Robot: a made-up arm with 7 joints. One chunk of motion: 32 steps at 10 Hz.
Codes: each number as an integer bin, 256 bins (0 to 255) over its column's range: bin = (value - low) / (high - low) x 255, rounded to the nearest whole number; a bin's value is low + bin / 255 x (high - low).
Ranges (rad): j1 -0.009..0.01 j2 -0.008..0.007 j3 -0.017..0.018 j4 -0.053..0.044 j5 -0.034..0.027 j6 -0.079..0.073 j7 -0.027..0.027
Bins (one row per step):
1: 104 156 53 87 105 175 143
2: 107 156 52 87 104 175 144
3: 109 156 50 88 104 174 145
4: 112 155 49 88 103 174 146
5: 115 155 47 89 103 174 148
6: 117 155 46 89 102 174 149
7: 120 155 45 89 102 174 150
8: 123 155 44 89 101 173 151
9: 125 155 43 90 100 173 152
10: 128 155 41 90 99 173 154
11: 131 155 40 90 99 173 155
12: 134 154 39 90 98 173 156
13: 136 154 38 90 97 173 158
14: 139 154 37 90 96 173 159
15: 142 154 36 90 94 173 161
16: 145 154 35 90 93 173 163
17: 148 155 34 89 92 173 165
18: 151 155 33 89 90 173 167
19: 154 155 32 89 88 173 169
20: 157 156 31 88 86 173 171
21: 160 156 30 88 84 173 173
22: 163 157 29 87 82 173 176
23: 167 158 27 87 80 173 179
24: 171 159 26 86 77 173 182
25: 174 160 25 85 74 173 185
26: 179 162 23 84 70 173 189
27: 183 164 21 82 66 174 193
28: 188 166 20 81 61 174 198
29: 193 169 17 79 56 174 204
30: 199 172 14 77 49 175 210
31: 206 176 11 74 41 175 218
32: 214 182 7 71 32 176 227
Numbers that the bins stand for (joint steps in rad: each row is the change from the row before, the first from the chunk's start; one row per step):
1: -0.00125 0.00118 -0.00973 -0.01991 -0.00888 0.02531 0.00328
2: -0.00103 0.00118 -0.00986 -0.01991 -0.00912 0.02531 0.00349
3: -0.00088 0.00118 -0.01014 -0.01953 -0.00912 0.02472 0.00371
4: -0.00065 0.00112 -0.01027 -0.01953 -0.00936 0.02472 0.00392
5: -0.00043 0.00112 -0.01055 -0.01915 -0.00936 0.02472 0.00434
6: -0.00028 0.00112 -0.01069 -0.01915 -0.00960 0.02472 0.00455
7: -0.00006 0.00112 -0.01082 -0.01915 -0.00960 0.02472 0.00476
8: 0.00016 0.00112 -0.01096 -0.01915 -0.00984 0.02412 0.00498
9: 0.00031 0.00112 -0.01110 -0.01876 -0.01008 0.02412 0.00519
10: 0.00054 0.00112 -0.01137 -0.01876 -0.01032 0.02412 0.00561
11: 0.00076 0.00112 -0.01151 -0.01876 -0.01032 0.02412 0.00582
12: 0.00098 0.00106 -0.01165 -0.01876 -0.01056 0.02412 0.00604
13: 0.00113 0.00106 -0.01178 -0.01876 -0.01080 0.02412 0.00646
14: 0.00136 0.00106 -0.01192 -0.01876 -0.01104 0.02412 0.00667
15: 0.00158 0.00106 -0.01206 -0.01876 -0.01151 0.02412 0.00709
16: 0.00180 0.00106 -0.01220 -0.01876 -0.01175 0.02412 0.00752
17: 0.00203 0.00112 -0.01233 -0.01915 -0.01199 0.02412 0.00794
18: 0.00225 0.00112 -0.01247 -0.01915 -0.01247 0.02412 0.00836
19: 0.00247 0.00112 -0.01261 -0.01915 -0.01295 0.02412 0.00879
20: 0.00270 0.00118 -0.01275 -0.01953 -0.01343 0.02412 0.00921
21: 0.00292 0.00118 -0.01288 -0.01953 -0.01391 0.02412 0.00964
22: 0.00315 0.00124 -0.01302 -0.01991 -0.01438 0.02412 0.01027
23: 0.00344 0.00129 -0.01329 -0.01991 -0.01486 0.02412 0.01091
24: 0.00374 0.00135 -0.01343 -0.02029 -0.01558 0.02412 0.01154
25: 0.00396 0.00141 -0.01357 -0.02067 -0.01630 0.02412 0.01218
26: 0.00434 0.00153 -0.01384 -0.02105 -0.01725 0.02412 0.01302
27: 0.00464 0.00165 -0.01412 -0.02181 -0.01821 0.02472 0.01387
28: 0.00501 0.00176 -0.01425 -0.02219 -0.01941 0.02472 0.01493
29: 0.00538 0.00194 -0.01467 -0.02295 -0.02060 0.02472 0.01620
30: 0.00583 0.00212 -0.01508 -0.02371 -0.02228 0.02531 0.01747
31: 0.00635 0.00235 -0.01549 -0.02485 -0.02419 0.02531 0.01916
32: 0.00695 0.00271 -0.01604 -0.02599 -0.02635 0.02591 0.02107

